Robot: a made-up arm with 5 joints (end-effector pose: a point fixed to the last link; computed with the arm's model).
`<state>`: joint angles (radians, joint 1 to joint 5).
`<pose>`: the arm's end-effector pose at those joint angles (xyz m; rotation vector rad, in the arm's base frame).
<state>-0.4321 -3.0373 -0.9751 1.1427 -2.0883</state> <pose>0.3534 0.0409 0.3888 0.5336 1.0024 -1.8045</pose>
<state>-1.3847 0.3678 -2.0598 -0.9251 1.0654</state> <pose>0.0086 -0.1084 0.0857 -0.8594 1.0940 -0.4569</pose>
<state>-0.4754 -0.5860 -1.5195 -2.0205 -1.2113</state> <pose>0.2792 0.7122 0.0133 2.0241 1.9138 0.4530</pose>
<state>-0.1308 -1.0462 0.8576 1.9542 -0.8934</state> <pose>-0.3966 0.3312 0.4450 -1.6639 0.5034 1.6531</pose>
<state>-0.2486 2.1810 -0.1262 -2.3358 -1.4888</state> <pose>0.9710 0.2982 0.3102 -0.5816 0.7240 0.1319</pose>
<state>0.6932 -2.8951 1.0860 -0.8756 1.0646</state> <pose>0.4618 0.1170 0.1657 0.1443 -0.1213 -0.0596</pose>
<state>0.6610 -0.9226 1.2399 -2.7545 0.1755</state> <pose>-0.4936 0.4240 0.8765 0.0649 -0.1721 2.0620</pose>
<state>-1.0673 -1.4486 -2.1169 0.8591 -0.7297</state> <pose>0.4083 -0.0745 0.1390 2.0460 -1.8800 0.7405</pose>
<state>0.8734 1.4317 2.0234 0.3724 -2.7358</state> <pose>0.0393 -0.1928 0.3646 1.4732 0.4391 1.5298</pose>
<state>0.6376 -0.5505 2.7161 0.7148 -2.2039</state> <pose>-0.0735 -0.0790 0.4662 -0.3869 -0.3771 0.5961</pose>
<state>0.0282 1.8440 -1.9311 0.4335 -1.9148</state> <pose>-0.0319 0.0815 0.3802 2.4797 -0.2102 -1.1993</pose>
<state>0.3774 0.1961 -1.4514 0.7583 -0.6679</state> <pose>0.1043 0.2261 0.1134 1.9206 -1.8524 -1.5400</pose>
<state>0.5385 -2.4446 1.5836 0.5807 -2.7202</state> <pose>0.0504 0.0239 0.2876 -1.1304 0.3136 -1.3730</pose>
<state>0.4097 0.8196 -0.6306 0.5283 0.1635</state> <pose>0.1227 0.4186 0.7225 -1.2182 -0.5019 1.8623</pose>
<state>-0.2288 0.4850 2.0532 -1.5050 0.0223</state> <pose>0.4458 -0.6709 0.5440 -0.9604 0.3909 -1.0951</pose>
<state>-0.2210 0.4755 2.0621 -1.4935 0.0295</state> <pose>0.4358 -0.6724 0.5469 -0.9516 0.3804 -1.1058</pose>
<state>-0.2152 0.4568 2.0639 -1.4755 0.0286</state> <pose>0.4265 -0.6721 0.5586 -0.9367 0.3550 -1.1165</pose>
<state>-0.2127 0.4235 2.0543 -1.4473 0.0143</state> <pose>0.4178 -0.6690 0.5841 -0.9124 0.3062 -1.1258</pose>
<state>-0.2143 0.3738 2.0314 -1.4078 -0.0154</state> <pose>0.4088 -0.6613 0.6249 -0.8794 0.2315 -1.1302</pose>
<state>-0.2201 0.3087 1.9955 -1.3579 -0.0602</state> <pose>0.3978 -0.6472 0.6794 -0.8407 0.1336 -1.1249</pose>
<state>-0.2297 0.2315 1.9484 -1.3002 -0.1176</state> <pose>0.3831 -0.6250 0.7433 -0.8017 0.0196 -1.1059</pose>
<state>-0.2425 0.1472 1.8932 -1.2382 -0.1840</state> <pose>0.3640 -0.5941 0.8108 -0.7679 -0.1005 -1.0711</pose>
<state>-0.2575 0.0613 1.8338 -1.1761 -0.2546</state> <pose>0.3410 -0.5556 0.8759 -0.7437 -0.2161 -1.0228</pose>
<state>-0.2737 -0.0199 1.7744 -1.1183 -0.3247</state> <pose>0.3164 -0.5128 0.9330 -0.7307 -0.3177 -0.9661</pose>
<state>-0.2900 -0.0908 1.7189 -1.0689 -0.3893</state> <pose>0.2933 -0.4698 0.9790 -0.7279 -0.3990 -0.9085</pose>
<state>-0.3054 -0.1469 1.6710 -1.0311 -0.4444</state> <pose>0.2749 -0.4317 1.0129 -0.7317 -0.4572 -0.8568</pose>
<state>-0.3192 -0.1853 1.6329 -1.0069 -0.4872</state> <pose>0.2637 -0.4021 1.0355 -0.7381 -0.4927 -0.8160</pose>
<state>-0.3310 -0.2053 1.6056 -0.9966 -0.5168</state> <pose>0.2611 -0.3830 1.0488 -0.7438 -0.5079 -0.7880</pose>
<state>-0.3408 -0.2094 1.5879 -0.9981 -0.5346</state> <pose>0.2661 -0.3735 1.0550 -0.7475 -0.5074 -0.7716</pose>
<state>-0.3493 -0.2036 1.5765 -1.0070 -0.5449</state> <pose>0.2760 -0.3703 1.0570 -0.7495 -0.4977 -0.7625</pose>
